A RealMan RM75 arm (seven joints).
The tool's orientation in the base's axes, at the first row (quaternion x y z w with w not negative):
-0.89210, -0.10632, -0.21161, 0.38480
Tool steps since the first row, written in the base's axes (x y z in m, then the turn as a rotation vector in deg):
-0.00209, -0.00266, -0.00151, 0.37, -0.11, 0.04
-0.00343, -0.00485, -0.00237, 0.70, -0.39, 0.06
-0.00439, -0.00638, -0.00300, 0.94, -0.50, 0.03
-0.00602, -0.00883, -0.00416, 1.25, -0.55, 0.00
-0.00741, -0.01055, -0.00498, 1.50, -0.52, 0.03
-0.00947, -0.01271, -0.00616, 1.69, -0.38, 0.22
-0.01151, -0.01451, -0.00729, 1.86, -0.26, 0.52
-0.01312, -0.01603, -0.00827, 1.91, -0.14, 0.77
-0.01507, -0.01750, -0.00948, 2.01, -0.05, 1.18
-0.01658, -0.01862, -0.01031, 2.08, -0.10, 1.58
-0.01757, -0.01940, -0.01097, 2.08, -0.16, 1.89
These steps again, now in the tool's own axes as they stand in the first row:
-0.00262, 0.00204, -0.00164, 0.34, 0.18, 0.00
-0.00426, 0.00362, -0.00311, 0.64, 0.47, -0.12
-0.00545, 0.00472, -0.00412, 0.83, 0.65, -0.11
-0.00749, 0.00656, -0.00568, 1.10, 0.82, -0.03
-0.00915, 0.00777, -0.00685, 1.33, 0.86, 0.04
-0.01158, 0.00927, -0.00831, 1.59, 0.71, 0.09
-0.01396, 0.01050, -0.00954, 1.88, 0.50, 0.04
-0.01588, 0.01160, -0.01053, 2.05, 0.27, -0.01
-0.01820, 0.01269, -0.01144, 2.33, -0.01, -0.17
-0.01996, 0.01345, -0.01219, 2.57, -0.21, -0.43
-0.02116, 0.01406, -0.01265, 2.71, -0.37, -0.66

